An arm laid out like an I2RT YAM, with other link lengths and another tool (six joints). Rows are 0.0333 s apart.
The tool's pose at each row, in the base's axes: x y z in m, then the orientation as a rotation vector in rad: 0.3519 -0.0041 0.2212 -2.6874 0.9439 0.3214; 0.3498 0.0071 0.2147 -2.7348 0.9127 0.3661; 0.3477 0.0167 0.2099 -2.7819 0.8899 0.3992; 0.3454 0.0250 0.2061 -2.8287 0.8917 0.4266; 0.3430 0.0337 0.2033 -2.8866 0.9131 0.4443; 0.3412 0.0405 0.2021 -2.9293 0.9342 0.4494; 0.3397 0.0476 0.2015 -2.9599 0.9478 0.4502; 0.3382 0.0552 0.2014 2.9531 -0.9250 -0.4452; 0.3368 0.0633 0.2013 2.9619 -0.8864 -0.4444; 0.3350 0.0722 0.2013 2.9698 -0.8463 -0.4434; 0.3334 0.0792 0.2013 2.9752 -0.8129 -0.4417; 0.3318 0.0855 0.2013 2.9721 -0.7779 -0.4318; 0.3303 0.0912 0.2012 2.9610 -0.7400 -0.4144
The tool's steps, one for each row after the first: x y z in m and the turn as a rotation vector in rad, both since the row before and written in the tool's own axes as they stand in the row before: -0.0061 -0.0059 0.0100 -0.0506 -0.0158 -0.0221; -0.0055 -0.0055 0.0077 -0.0488 -0.0067 -0.0168; -0.0051 -0.0049 0.0062 -0.0512 0.0009 -0.0003; -0.0057 -0.0055 0.0051 -0.0613 0.0135 0.0114; -0.0048 -0.0045 0.0027 -0.0436 0.0152 0.0114; -0.0050 -0.0050 0.0018 -0.0301 0.0123 0.0070; -0.0055 -0.0054 0.0012 -0.0165 0.0073 -0.0101; -0.0056 -0.0059 0.0010 -0.0061 0.0023 -0.0246; -0.0062 -0.0065 0.0011 -0.0070 0.0026 -0.0253; -0.0049 -0.0051 0.0008 -0.0065 0.0028 -0.0208; -0.0045 -0.0046 0.0008 -0.0142 0.0095 -0.0191; -0.0040 -0.0043 0.0007 -0.0219 0.0158 -0.0185
